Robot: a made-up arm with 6 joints.
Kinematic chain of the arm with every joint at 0, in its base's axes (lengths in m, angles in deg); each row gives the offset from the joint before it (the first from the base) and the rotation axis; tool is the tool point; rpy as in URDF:
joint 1: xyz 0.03 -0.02 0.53 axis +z
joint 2: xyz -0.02 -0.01 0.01 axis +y
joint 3: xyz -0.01 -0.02 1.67 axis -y
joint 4: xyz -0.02 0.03 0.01 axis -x
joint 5: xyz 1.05 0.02 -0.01 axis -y
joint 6: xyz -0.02 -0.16 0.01 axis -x
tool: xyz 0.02 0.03 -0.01 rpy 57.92 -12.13 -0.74
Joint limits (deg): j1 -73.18..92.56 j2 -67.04..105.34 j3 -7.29..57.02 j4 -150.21..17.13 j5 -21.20..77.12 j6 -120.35..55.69
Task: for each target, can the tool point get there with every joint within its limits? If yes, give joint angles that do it. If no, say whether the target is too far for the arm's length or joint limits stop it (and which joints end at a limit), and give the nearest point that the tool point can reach.
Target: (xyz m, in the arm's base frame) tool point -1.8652 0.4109 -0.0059
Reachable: no: joint limits stop it (at a limit: joint 2, joint 3, joint 4) | nearest point -2.0880 0.4616 1.9710 | short by 1.990 m
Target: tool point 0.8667 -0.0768 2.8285
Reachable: yes | joints -5.87 1.13 43.23 -113.14 -9.47 -51.36
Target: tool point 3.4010 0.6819 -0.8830
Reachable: no: too far | nearest point 2.4007 0.4736 -0.4632 | short by 1.105 m
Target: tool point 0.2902 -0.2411 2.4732
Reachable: yes | joints -49.13 -20.84 6.17 -103.56 -12.18 33.48
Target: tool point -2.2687 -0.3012 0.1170
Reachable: no: joint limits stop it (at a limit: joint 2, joint 3, joint 4) | nearest point -2.1336 -0.2847 1.9708 | short by 1.859 m
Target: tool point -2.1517 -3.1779 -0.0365
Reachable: no: too far | nearest point -1.2218 -1.8320 1.9799 | short by 2.597 m
